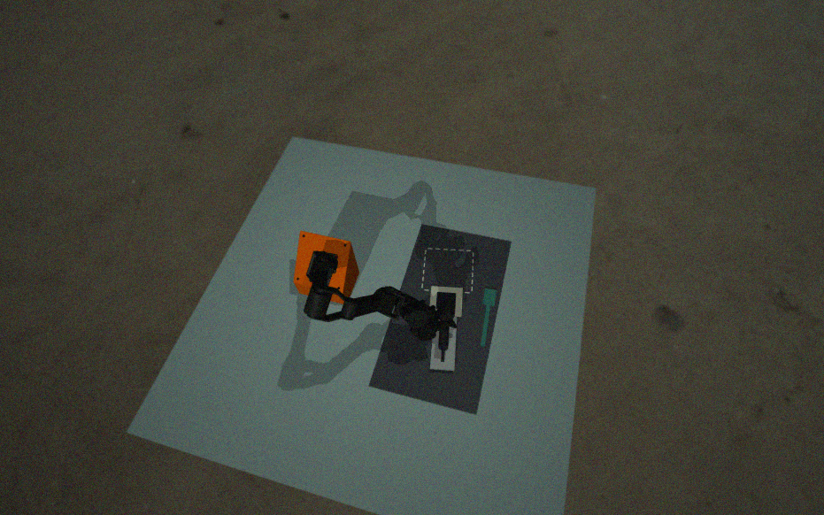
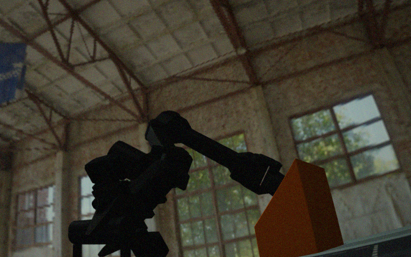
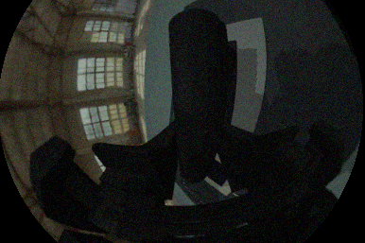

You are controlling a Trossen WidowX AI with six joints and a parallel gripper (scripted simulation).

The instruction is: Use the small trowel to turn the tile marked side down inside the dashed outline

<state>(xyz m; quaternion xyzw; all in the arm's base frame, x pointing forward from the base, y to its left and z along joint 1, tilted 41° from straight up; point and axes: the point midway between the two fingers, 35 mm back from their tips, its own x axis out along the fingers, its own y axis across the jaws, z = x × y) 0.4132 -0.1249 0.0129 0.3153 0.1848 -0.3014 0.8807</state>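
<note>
The dark mat lies 90 mm to the left of my gripper tip, 80 mm below it and 40 mm behind it. The rest, counted from my gripper tip: tile: 120 mm to the left, 50 mm below, 50 mm behind; then teal spatula-like tool: 110 mm to the left, 100 mm ahead, 50 mm below; then small trowel: 30 mm behind, 10 mm below.
</note>
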